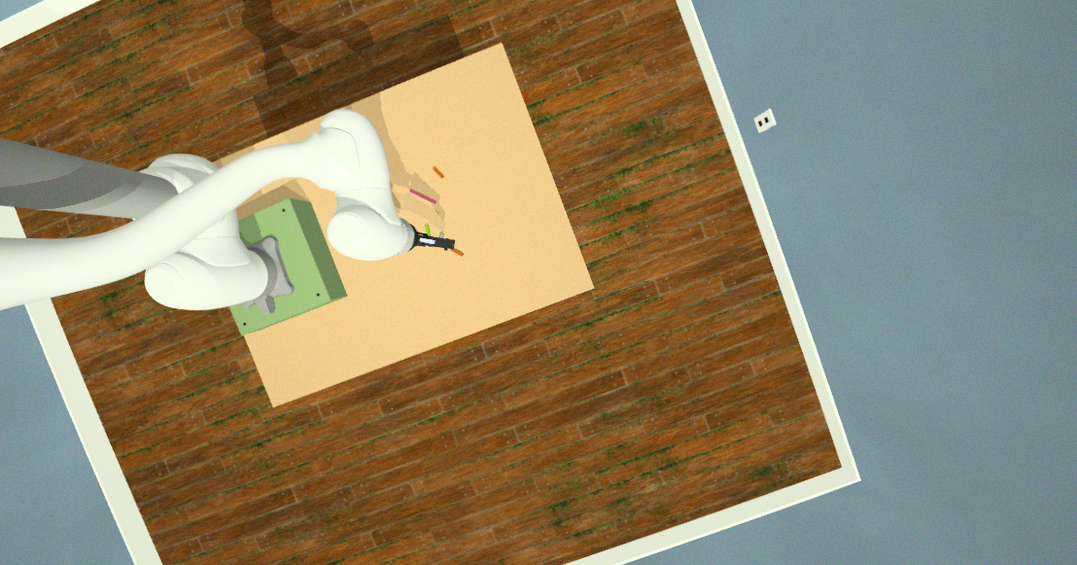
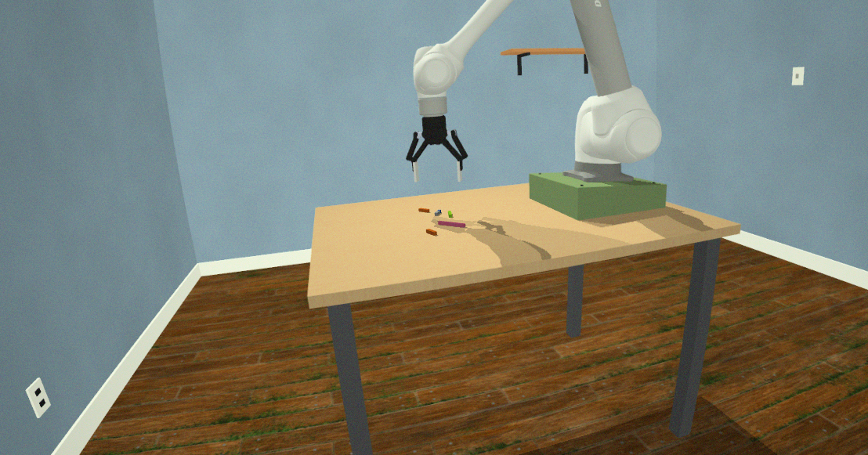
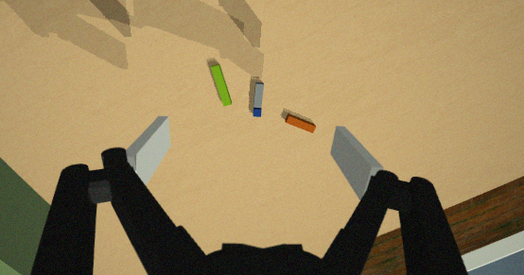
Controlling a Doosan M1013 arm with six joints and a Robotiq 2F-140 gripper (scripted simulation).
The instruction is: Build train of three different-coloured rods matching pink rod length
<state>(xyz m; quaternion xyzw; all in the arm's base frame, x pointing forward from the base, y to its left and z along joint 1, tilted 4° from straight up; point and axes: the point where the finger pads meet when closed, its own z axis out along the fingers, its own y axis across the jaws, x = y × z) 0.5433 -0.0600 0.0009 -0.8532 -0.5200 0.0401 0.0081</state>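
The lime rod lies 3 cm behind my hand, 3 cm to the left of it and 12 cm below it. From my hand the other things lie so: blue rod 2 cm to the right, 12 cm below; then grey rod 1 cm ahead, 12 cm below; then pink rod 1 cm behind, 15 cm to the left, 12 cm below.
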